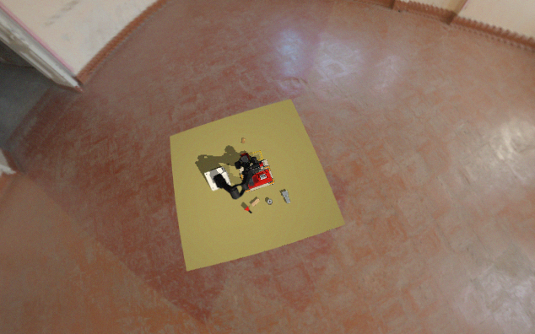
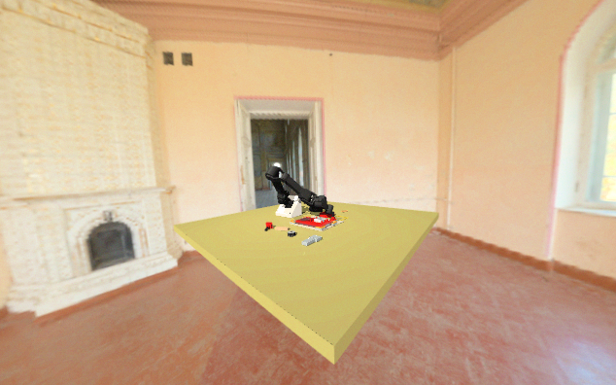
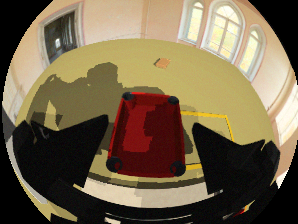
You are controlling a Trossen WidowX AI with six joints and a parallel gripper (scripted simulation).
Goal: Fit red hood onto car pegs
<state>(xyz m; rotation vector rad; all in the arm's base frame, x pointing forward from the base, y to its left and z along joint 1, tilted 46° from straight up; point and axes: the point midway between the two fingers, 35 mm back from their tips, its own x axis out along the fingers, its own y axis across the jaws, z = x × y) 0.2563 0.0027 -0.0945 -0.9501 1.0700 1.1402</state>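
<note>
My gripper tip is now 20 mm above the red hood.
</note>
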